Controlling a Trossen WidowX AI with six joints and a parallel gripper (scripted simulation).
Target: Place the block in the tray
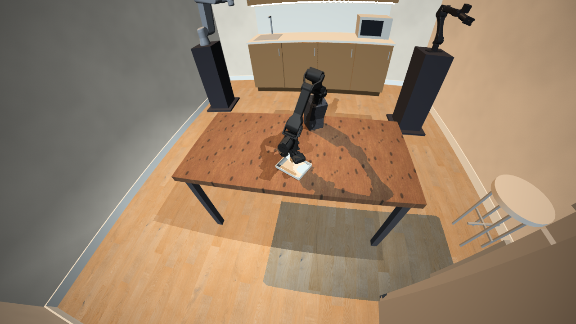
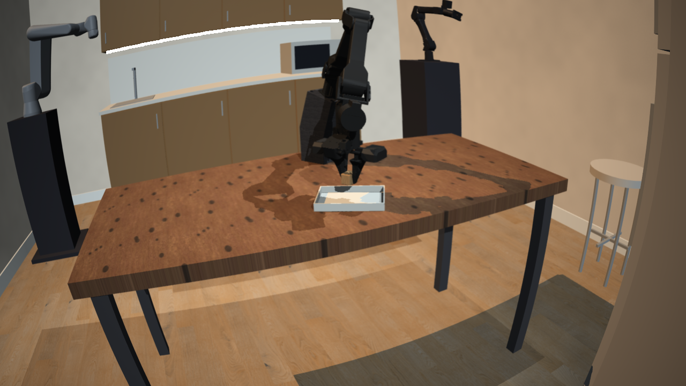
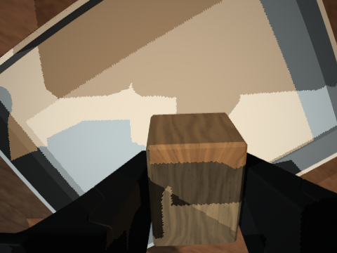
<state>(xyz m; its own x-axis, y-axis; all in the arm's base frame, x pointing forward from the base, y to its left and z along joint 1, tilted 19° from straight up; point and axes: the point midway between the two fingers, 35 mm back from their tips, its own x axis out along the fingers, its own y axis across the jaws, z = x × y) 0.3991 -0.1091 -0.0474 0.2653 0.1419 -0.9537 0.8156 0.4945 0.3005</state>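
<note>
The white tray is 8 cm below my hand and 1 cm ahead of it. From my hand the other things lie so: wooden block (2 cm below).
</note>
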